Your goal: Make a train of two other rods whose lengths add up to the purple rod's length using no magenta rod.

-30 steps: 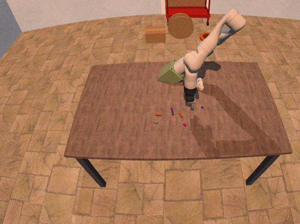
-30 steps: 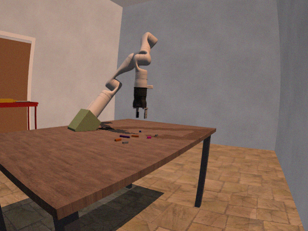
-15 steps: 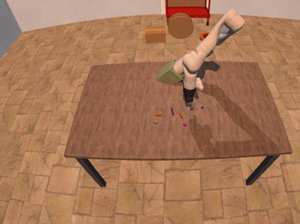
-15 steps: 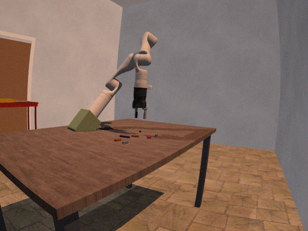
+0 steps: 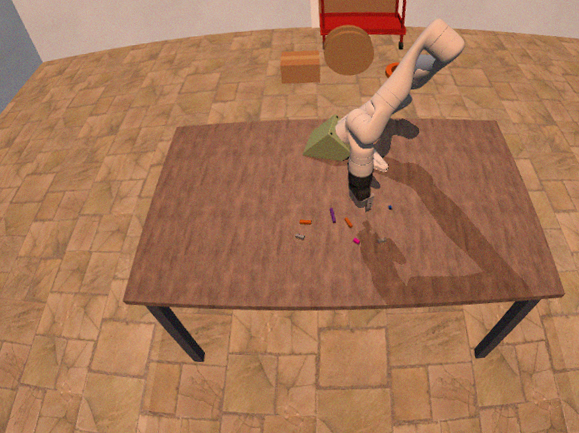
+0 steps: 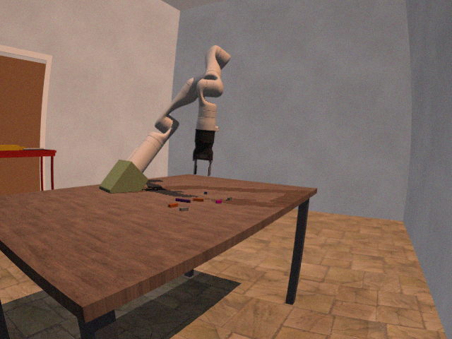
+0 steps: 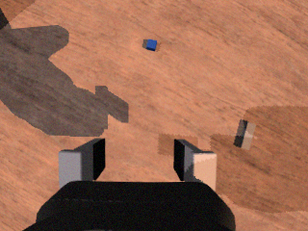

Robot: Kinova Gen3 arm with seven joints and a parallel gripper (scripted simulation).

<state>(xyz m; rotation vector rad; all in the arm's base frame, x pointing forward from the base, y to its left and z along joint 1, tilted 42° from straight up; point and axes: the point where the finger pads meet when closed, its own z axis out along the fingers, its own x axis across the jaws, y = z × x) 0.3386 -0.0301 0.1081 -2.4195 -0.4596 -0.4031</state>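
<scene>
My gripper is now 20 cm to the left of the orange rod, 11 cm above it and 1 cm short of it. Also, from my hand: magenta rod (11 cm below, 10 cm ahead, 3 cm to the right); then purple rod (11 cm to the right, 11 cm below, 1 cm behind); then blue rod (11 cm below, 10 cm to the left, 4 cm behind).
</scene>
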